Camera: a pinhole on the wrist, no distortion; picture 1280 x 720 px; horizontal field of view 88.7 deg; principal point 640.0 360.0 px. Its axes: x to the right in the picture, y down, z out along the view. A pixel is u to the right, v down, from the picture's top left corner.
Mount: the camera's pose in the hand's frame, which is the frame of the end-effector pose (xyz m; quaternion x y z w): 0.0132 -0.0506 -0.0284 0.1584 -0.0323 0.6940 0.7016
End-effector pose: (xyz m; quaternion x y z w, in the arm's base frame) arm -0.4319 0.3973 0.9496 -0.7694 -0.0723 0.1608 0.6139
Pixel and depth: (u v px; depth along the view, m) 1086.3 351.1 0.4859
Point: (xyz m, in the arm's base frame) -0.5095 0.8784 0.6959
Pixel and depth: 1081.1 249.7 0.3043
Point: -0.4241 0.7012 0.8063
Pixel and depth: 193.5 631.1 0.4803
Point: -0.6184 0.8263 1.3754
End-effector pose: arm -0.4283 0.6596 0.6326 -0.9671 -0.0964 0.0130 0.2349
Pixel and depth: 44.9 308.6 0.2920
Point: -0.4338 1.0876 0.6550
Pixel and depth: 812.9 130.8 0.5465
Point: -0.1769 0.9887 0.2246
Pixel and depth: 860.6 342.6 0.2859
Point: -0.3807 0.8240 0.4124
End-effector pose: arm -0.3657 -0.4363 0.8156 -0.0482 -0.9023 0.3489 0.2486
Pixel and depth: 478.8 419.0 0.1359
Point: -0.4212 -0.5766 0.8441
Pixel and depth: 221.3 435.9 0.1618
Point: -0.4145 -0.6380 0.8865
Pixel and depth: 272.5 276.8 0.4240
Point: -0.5919 -0.8792 0.9365
